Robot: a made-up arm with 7 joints.
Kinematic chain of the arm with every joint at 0, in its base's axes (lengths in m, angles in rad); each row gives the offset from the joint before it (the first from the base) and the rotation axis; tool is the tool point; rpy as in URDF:
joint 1: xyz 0 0 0.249 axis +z
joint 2: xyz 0 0 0 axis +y
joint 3: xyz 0 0 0.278 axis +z
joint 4: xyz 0.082 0 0 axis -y
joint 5: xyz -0.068 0 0.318 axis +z
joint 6: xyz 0 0 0 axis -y
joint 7: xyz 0.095 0 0 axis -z
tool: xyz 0 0 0 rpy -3.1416 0 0
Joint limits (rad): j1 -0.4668..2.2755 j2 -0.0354..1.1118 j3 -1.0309..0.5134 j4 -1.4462..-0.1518 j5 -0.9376..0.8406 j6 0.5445..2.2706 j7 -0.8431..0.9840
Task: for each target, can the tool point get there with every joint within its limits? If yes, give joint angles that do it. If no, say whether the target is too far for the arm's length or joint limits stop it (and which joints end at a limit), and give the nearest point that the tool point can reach.
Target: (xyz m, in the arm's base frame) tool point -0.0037 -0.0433 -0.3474
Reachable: no: joint limits stop it (at a limit: joint 1, joint 2, joint 4, joint 6) | nearest point 0.4104 -0.2440 -0.0140 | short by 0.568 m
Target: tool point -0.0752 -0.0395 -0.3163
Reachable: no: joint limits stop it (at a limit: joint 1, joint 2, joint 4, joint 6) | nearest point -0.3615 0.3152 -0.0100 | short by 0.549 m
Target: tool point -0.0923 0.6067 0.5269
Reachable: yes | joints 1.6428 0.6790 0.0750 -0.6383 0.4410 0.8839 -0.3757
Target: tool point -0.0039 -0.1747 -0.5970
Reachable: no: too far | nearest point 0.3830 -0.2911 -0.0073 | short by 0.715 m
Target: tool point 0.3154 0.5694 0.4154
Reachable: yes | joints 1.5799 0.8893 -0.8994 -0.9666 -0.7065 1.2189 -0.3047
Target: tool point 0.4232 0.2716 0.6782
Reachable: yes | joints 1.3219 0.1949 -0.8955 -1.2937 -0.0475 2.0036 -0.2761
